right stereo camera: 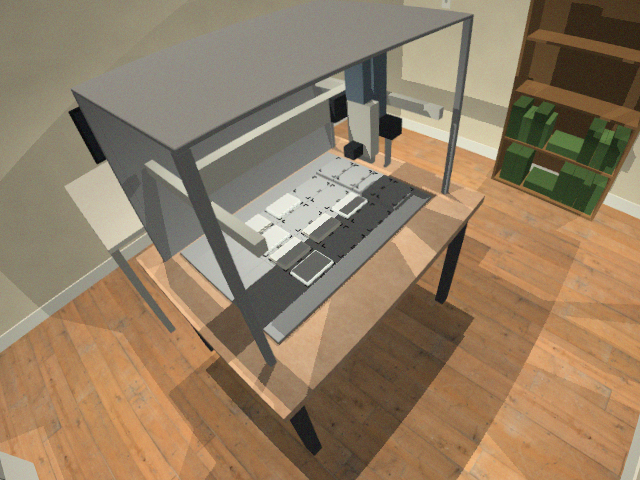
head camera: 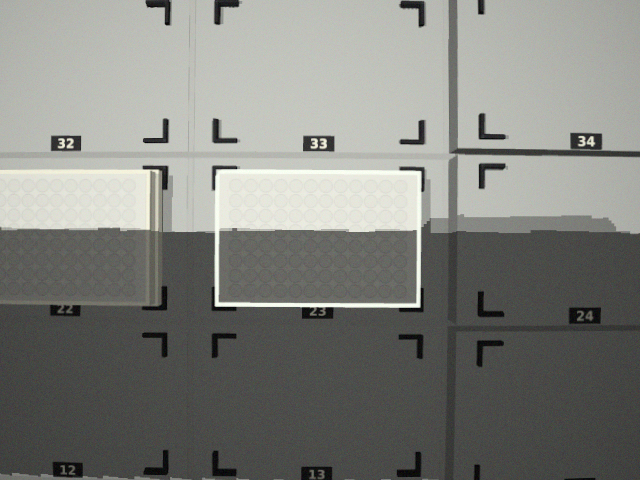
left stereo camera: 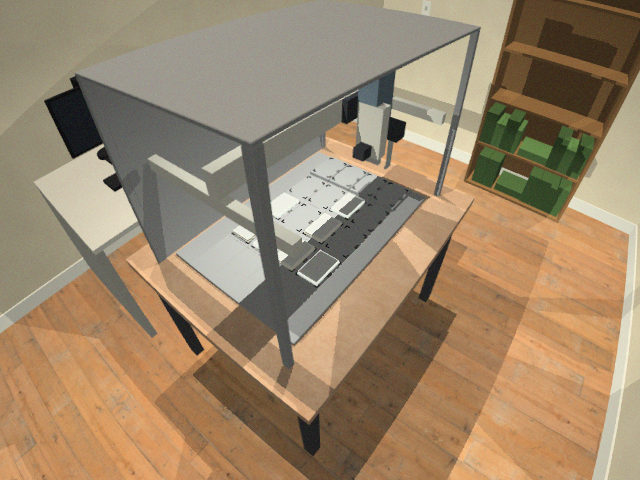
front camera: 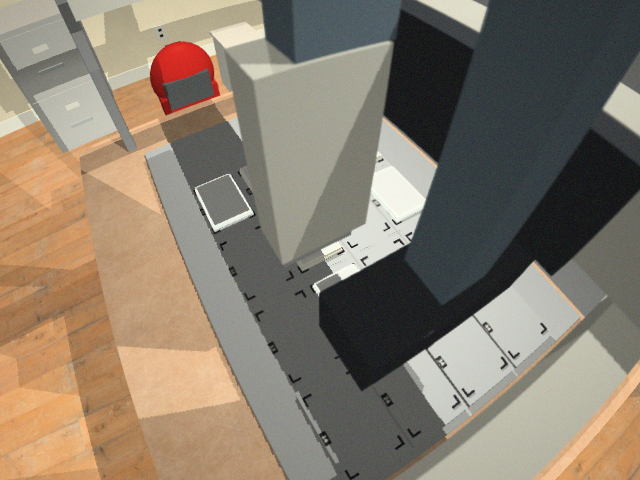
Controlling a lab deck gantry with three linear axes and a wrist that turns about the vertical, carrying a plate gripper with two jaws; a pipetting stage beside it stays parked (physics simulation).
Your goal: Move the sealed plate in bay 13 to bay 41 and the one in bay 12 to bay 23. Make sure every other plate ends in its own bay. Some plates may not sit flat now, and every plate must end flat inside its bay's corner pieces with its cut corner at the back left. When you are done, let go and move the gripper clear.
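Seen in the pictures: gripper, between the fingertips: point(right stereo camera: 378, 161); robot's base, origin of its link: point(right stereo camera: 308, 286) point(left stereo camera: 316, 286) point(front camera: 195, 191).
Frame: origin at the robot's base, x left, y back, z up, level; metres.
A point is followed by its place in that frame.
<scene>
My gripper point(left stereo camera: 378, 161) @[x 0.105, y -0.522, z 0.160 m] point(right stereo camera: 377, 159) @[x 0.105, y -0.522, z 0.160 m] is raised above the deck's right half. One jaw shows, well out towards the end of its black body; the other is hidden. It looks open and carries no plate. In the head view a sealed plate point(head camera: 317, 206) @[x 0.170, y -0.391, z 0.014 m] looks flat and square inside bay 23's corner pieces; its cut corner is not clear. Bays 12 and 13 hold no plate. A plate point(left stereo camera: 244, 232) @[x 0.362, y -0.022, z 0.015 m] point(right stereo camera: 258, 222) @[x 0.363, y -0.093, z 0.014 m] sits at bay 41, partly hidden in the left stereo view; its seating is too small to judge. The plate in bay 22 point(head camera: 67, 206) @[x 0.169, y -0.239, z 0.014 m] shows partly.
The pale pipetting stage point(front camera: 310, 149) point(left stereo camera: 372, 131) point(right stereo camera: 363, 129) hangs beside the gripper. Other plates stand in bay 11 point(front camera: 223, 201) @[x 0.043, y -0.074, z 0.014 m] point(left stereo camera: 318, 267) @[x 0.039, y -0.058, z 0.014 m] point(right stereo camera: 311, 267) @[x 0.038, y -0.058, z 0.015 m], bay 21 point(right stereo camera: 289, 253) @[x 0.145, y -0.056, z 0.014 m], bay 31 point(right stereo camera: 275, 238) @[x 0.241, y -0.075, z 0.015 m] and bay 42 point(front camera: 399, 192) @[x 0.368, y -0.238, z 0.014 m] point(right stereo camera: 282, 205) @[x 0.362, y -0.221, z 0.015 m]. Pale beams and enclosure posts surround the deck.
</scene>
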